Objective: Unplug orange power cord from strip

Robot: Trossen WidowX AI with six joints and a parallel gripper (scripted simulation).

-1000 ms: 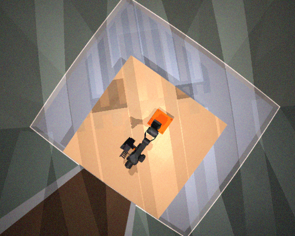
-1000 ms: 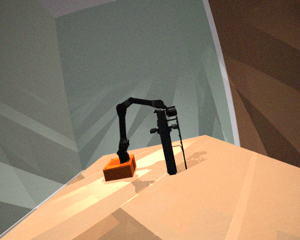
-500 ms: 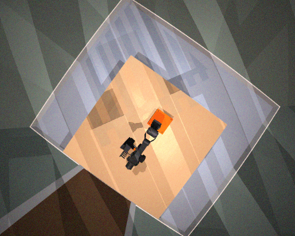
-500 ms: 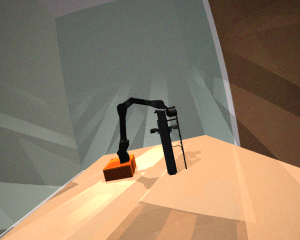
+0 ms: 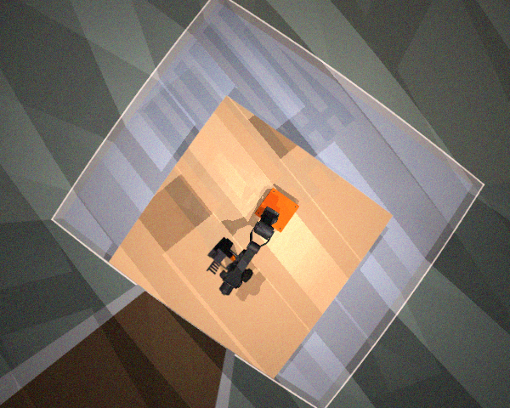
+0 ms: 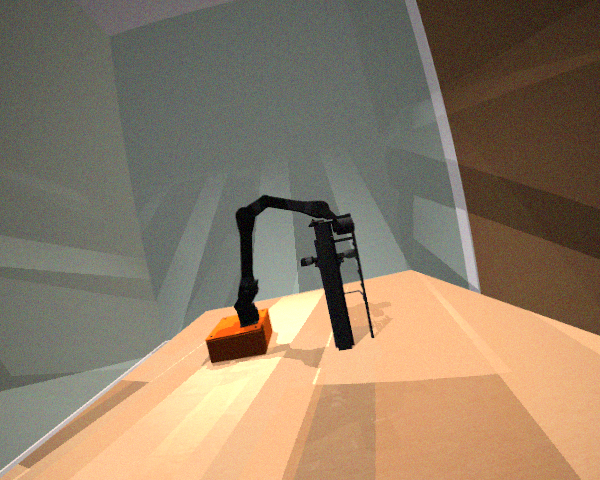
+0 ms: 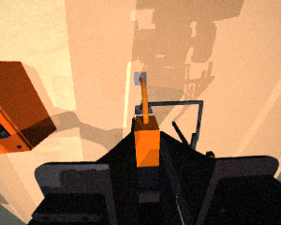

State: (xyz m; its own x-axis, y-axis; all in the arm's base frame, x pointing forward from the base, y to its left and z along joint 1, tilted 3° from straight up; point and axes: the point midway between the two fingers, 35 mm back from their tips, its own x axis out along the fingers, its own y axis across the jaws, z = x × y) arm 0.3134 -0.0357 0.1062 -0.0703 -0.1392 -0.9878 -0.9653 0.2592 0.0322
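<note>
Right now the orange plug is 30 mm to the right of my gripper tip. From my gripper tip the other things lie so: black post (30 mm behind, 120 mm to the right, 10 mm above).
</note>
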